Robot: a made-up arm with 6 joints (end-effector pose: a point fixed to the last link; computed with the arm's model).
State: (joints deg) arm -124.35 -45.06 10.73 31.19 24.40 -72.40
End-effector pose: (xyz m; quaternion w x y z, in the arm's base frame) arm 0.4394 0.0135 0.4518 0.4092 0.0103 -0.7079 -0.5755
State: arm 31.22 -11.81 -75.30 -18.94 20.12 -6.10
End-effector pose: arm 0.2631 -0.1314 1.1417 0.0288 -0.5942 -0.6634 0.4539
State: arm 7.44 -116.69 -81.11 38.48 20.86 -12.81
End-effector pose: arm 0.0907 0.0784 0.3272 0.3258 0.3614 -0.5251 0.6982
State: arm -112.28 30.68 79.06 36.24 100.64 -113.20
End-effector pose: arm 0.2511 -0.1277 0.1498 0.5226 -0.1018 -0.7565 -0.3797
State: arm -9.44 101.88 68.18 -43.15 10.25 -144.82
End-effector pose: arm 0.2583 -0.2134 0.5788 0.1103 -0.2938 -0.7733 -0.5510
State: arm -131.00 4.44 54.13 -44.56 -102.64 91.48
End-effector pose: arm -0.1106 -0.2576 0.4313 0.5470 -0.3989 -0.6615 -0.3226
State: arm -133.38 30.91 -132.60 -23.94 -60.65 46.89
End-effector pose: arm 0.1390 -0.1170 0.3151 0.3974 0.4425 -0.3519 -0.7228
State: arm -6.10 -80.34 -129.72 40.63 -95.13 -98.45
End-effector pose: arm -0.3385 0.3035 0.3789 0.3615 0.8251 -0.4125 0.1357
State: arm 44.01 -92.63 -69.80 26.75 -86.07 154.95
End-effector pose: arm 0.2605 -0.0636 0.3291 0.0455 -0.2008 0.9769 -0.0572
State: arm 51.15 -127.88 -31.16 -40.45 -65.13 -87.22
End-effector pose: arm 0.3029 -0.3763 0.9526 0.2946 -0.2666 -0.0298 0.9172
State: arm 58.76 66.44 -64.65 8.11 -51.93 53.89
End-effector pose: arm 0.1162 -0.0743 0.9474 0.6412 -0.0514 -0.7425 0.1870
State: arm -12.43 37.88 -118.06 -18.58 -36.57 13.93
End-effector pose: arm 0.2018 -0.5306 0.9302 0.2927 -0.3131 -0.8852 -0.1809
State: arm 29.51 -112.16 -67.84 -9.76 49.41 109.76
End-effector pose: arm -0.1815 -0.0113 0.7170 0.2733 -0.7896 -0.0493 0.5472
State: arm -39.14 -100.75 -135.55 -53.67 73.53 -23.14
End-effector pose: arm -0.1335 -0.0968 1.0861 0.6421 0.3462 0.6718 -0.1288
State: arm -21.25 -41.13 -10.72 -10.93 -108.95 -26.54
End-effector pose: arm -0.0792 0.1573 0.5376 0.8731 0.1892 -0.2366 -0.3820
